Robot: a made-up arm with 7 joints. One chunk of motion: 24 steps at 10 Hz.
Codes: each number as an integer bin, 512 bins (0 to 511) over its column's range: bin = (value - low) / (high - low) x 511, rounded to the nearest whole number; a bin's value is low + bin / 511 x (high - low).
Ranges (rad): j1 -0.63..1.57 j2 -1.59..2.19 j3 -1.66..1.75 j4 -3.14..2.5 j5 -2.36..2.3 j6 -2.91..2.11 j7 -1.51..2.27
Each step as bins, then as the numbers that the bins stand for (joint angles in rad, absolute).
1 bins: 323 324 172 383 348 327 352
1 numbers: 0.7606 0.8067 -0.5122 1.0872 0.8135 0.3024 1.0938
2 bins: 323 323 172 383 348 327 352
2 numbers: 0.7606 0.7993 -0.5122 1.0872 0.8135 0.3024 1.0938
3 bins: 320 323 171 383 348 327 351
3 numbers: 0.7477 0.7993 -0.5189 1.0872 0.8135 0.3024 1.0864
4 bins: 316 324 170 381 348 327 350
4 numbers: 0.7305 0.8067 -0.5256 1.0652 0.8135 0.3024 1.0790
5 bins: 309 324 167 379 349 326 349
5 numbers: 0.7003 0.8067 -0.5456 1.0431 0.8227 0.2926 1.0716
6 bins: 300 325 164 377 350 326 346
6 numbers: 0.6616 0.8141 -0.5656 1.0210 0.8318 0.2926 1.0495
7 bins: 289 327 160 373 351 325 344
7 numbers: 0.6142 0.8289 -0.5923 0.9769 0.8409 0.2828 1.0347
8 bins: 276 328 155 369 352 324 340
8 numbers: 0.5583 0.8363 -0.6257 0.9327 0.8500 0.2729 1.0051
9 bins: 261 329 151 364 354 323 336
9 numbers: 0.4937 0.8437 -0.6523 0.8775 0.8683 0.2631 0.9755
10 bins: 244 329 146 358 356 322 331
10 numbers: 0.4205 0.8437 -0.6857 0.8113 0.8865 0.2533 0.9385
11 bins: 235 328 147 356 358 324 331
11 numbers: 0.3817 0.8363 -0.6790 0.7892 0.9047 0.2729 0.9385
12 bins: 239 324 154 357 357 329 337
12 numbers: 0.3990 0.8067 -0.6323 0.8003 0.8956 0.3221 0.9829
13 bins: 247 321 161 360 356 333 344
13 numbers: 0.4334 0.7845 -0.5856 0.8334 0.8865 0.3614 1.0347
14 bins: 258 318 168 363 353 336 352
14 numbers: 0.4808 0.7623 -0.5389 0.8665 0.8591 0.3908 1.0938
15 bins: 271 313 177 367 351 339 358
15 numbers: 0.5367 0.7253 -0.4788 0.9106 0.8409 0.4203 1.1382
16 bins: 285 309 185 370 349 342 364
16 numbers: 0.5970 0.6958 -0.4255 0.9438 0.8227 0.4498 1.1826
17 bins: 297 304 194 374 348 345 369
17 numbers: 0.6487 0.6588 -0.3654 0.9879 0.8135 0.4792 1.2196
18 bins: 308 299 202 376 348 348 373
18 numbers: 0.6960 0.6218 -0.3120 1.0100 0.8135 0.5087 1.2492
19 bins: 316 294 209 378 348 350 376
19 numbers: 0.7305 0.5848 -0.2653 1.0321 0.8135 0.5284 1.2714
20 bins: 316 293 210 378 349 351 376
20 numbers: 0.7305 0.5774 -0.2586 1.0321 0.8227 0.5382 1.2714
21 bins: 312 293 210 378 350 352 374
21 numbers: 0.7132 0.5774 -0.2586 1.0321 0.8318 0.5480 1.2566
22 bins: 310 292 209 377 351 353 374
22 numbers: 0.7046 0.5700 -0.2653 1.0210 0.8409 0.5578 1.2566
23 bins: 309 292 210 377 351 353 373
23 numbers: 0.7003 0.5700 -0.2586 1.0210 0.8409 0.5578 1.2492
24 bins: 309 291 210 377 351 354 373
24 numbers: 0.7003 0.5626 -0.2586 1.0210 0.8409 0.5677 1.2492
